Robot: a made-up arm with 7 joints. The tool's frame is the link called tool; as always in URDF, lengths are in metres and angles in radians. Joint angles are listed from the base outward.
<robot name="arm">
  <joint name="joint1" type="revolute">
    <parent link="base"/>
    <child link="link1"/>
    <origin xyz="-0.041 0.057 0.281" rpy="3.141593 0 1.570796"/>
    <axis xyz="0 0 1"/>
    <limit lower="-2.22" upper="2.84"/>
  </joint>
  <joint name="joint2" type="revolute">
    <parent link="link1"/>
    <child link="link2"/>
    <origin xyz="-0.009 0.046 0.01" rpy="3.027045 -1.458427 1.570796"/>
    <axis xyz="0 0 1"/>
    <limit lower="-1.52" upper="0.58"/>
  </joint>
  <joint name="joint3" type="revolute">
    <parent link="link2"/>
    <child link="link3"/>
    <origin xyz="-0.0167 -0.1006 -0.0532" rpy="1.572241 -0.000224 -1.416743"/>
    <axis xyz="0 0 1"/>
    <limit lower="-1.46" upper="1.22"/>
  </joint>
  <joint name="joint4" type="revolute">
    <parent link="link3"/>
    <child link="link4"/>
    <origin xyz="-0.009 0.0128 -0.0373" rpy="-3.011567 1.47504 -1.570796"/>
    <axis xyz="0 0 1"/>
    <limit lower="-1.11" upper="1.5"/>
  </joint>
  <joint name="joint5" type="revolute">
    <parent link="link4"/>
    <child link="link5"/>
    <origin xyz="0.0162 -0.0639 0.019" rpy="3.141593 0 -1.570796"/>
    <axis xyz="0 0 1"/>
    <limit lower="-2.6" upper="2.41"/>
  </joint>
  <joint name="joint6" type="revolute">
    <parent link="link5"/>
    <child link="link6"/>
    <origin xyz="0.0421 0.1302 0.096" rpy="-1.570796 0 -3.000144"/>
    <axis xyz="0 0 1"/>
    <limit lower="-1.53" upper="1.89"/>
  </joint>
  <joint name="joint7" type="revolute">
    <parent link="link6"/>
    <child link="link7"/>
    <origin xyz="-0.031 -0.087 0" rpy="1.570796 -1.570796 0"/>
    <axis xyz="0 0 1"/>
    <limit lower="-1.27" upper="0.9"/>
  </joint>
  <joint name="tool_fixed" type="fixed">
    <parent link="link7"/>
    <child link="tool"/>
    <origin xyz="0.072 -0.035 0.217" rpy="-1.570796 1.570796 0"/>
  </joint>
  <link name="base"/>
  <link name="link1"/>
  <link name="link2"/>
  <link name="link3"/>
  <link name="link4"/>
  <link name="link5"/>
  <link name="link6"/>
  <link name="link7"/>
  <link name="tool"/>
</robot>
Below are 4 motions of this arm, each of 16 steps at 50 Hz.
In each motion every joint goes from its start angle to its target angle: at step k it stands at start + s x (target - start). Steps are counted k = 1, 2, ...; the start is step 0. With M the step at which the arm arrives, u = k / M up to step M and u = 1 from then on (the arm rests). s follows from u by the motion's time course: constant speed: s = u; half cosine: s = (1 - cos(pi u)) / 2; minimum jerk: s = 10 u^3 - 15 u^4 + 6 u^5.
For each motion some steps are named. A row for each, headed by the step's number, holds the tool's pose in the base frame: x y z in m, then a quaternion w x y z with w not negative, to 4 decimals.
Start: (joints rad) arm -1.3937 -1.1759 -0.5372 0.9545 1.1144 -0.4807 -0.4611
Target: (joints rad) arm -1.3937 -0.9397 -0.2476 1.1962 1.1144 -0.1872 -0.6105
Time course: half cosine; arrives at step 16
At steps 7, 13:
7: -0.0989 -0.3202 0.2777 0.6763 0.4398 0.2325 0.5433
13: -0.0738 -0.3219 0.2804 0.5960 0.5281 0.3151 0.5164

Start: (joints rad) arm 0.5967 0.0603 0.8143 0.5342 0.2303 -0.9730 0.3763
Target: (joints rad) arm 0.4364 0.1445 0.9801 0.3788 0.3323 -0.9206 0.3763
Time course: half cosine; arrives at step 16
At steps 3, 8, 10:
3: -0.2091 -0.4354 0.1392 0.6285 0.5211 0.2405 0.5251
8: -0.1542 -0.4532 0.1634 0.6280 0.4683 0.2707 0.5596
10: -0.1292 -0.4585 0.1744 0.6272 0.4426 0.2815 0.5757

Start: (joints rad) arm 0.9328 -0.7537 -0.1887 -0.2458 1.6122 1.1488 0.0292
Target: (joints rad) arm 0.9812 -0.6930 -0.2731 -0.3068 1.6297 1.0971 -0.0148
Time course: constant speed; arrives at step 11
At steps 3, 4, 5, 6, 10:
3: -0.3673 0.0710 0.1451 0.6832 -0.6638 -0.2219 -0.2082
4: -0.3667 0.0748 0.1442 0.6831 -0.6637 -0.2174 -0.2135
5: -0.3660 0.0787 0.1433 0.6831 -0.6636 -0.2128 -0.2187
6: -0.3653 0.0825 0.1424 0.6830 -0.6633 -0.2082 -0.2240
10: -0.3619 0.0980 0.1389 0.6825 -0.6618 -0.1899 -0.2453

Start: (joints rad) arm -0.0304 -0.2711 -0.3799 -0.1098 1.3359 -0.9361 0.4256
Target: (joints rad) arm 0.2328 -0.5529 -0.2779 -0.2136 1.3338 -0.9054 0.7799
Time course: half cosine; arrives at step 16
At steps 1, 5, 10, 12, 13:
1: -0.2545 0.0502 0.5696 0.8748 -0.1502 0.4505 -0.0962
5: -0.2521 0.0832 0.5695 0.8584 -0.2098 0.4533 -0.1167
10: -0.2351 0.1570 0.5633 0.7998 -0.3356 0.4719 -0.1580
12: -0.2255 0.1821 0.5588 0.7727 -0.3763 0.4821 -0.1703
13: -0.2214 0.1916 0.5568 0.7614 -0.3914 0.4864 -0.1746

